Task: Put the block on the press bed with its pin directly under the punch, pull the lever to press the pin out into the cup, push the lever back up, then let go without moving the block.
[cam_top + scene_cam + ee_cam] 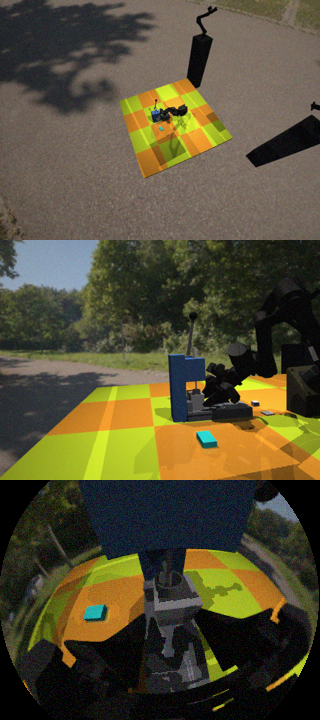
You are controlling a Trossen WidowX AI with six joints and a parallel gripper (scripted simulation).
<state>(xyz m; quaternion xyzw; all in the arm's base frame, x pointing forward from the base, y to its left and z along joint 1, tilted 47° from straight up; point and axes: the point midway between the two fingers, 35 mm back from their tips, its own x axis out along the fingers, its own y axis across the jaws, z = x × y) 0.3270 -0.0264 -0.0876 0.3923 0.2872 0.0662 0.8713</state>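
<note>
The lever lies 22 cm above my gripper tip and 6 cm to the right of it. The rest, counted from my gripper tip: cyan block: 16 cm to the left, 5 cm ahead, 4 cm below; then thin punch: 10 cm above, 1 cm ahead; then flat grey plate: 22 cm behind, 5 cm to the left, 5 cm below.
</note>
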